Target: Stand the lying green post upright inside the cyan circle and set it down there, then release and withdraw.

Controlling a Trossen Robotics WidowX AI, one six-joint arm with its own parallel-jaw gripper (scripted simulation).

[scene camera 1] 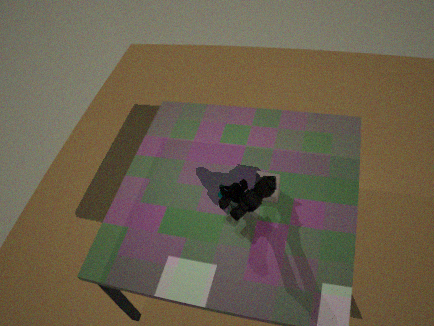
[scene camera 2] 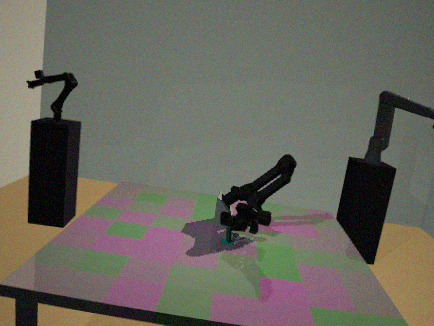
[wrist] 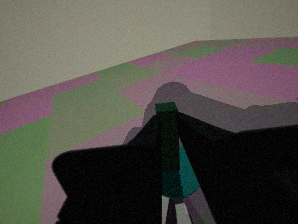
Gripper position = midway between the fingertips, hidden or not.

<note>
The gripper (scene camera 2: pixel 229 228) carries a green post (wrist: pixel 167 112).
The gripper also shows in the wrist view (wrist: pixel 167 118).
</note>
